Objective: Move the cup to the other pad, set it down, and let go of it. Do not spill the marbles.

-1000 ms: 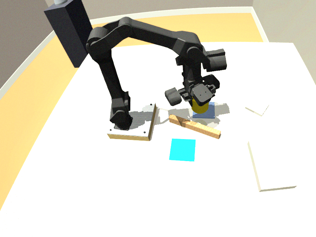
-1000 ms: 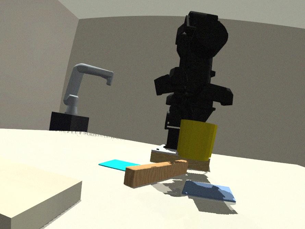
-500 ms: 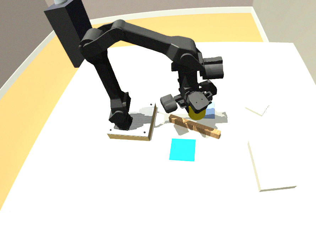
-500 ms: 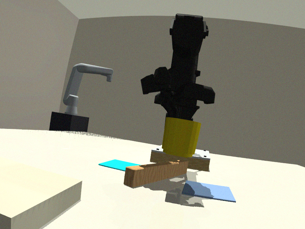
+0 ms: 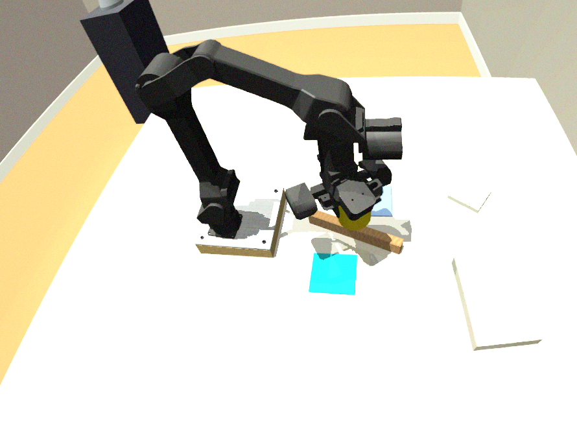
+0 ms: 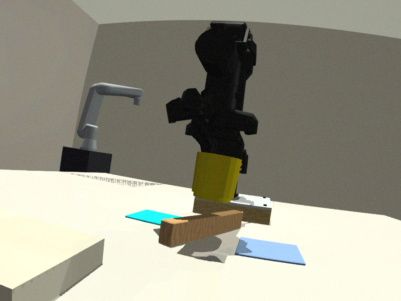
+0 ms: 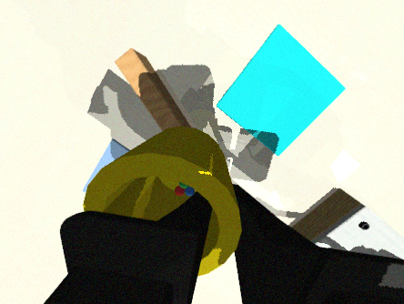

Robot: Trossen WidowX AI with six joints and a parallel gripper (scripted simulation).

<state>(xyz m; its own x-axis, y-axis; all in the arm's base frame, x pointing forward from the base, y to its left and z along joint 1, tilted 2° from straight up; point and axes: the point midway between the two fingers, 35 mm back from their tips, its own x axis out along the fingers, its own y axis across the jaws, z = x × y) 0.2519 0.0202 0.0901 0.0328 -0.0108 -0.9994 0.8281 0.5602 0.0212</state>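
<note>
The teal pad is 1 cm behind my gripper tip, 8 cm to the right of it and 10 cm below it. Also, from my gripper tip: light blue pad: 5 cm ahead, 12 cm to the left, 10 cm below; yellow cup: 2 cm ahead, 2 cm to the left; wooden bar: 2 cm ahead, 2 cm to the left, 8 cm below.
</note>
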